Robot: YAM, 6 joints.
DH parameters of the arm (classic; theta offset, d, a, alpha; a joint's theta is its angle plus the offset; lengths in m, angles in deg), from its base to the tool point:
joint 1: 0 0.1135 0.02 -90
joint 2: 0 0 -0.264 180
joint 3: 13.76 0 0.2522 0
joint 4: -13.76 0 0.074 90
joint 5: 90 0 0 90
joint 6: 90 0.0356 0 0
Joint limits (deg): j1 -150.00..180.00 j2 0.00..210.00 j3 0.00..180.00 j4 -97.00..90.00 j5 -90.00..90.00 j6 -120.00..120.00
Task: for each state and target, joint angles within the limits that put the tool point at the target. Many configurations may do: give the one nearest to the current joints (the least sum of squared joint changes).
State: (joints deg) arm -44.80 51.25 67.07 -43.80 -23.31 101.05
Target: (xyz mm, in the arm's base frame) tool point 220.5 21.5 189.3
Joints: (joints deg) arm 1.24 75.56 43.80 -43.46 -28.04 101.05
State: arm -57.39 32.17 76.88 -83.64 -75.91 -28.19
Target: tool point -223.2 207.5 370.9
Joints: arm -36.32 0.67 107.89 -79.03 -79.31 -28.19
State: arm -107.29 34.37 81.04 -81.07 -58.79 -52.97
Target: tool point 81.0 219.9 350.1
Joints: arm -102.62 0.00 94.68 -96.34 -60.48 -52.97
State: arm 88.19 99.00 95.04 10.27 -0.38 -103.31
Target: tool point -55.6 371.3 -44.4
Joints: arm 98.39 140.31 65.04 2.25 -1.28 -103.31
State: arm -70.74 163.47 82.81 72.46 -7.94 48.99
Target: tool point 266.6 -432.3 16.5
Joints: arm -58.95 156.02 85.35 74.35 -8.79 48.99
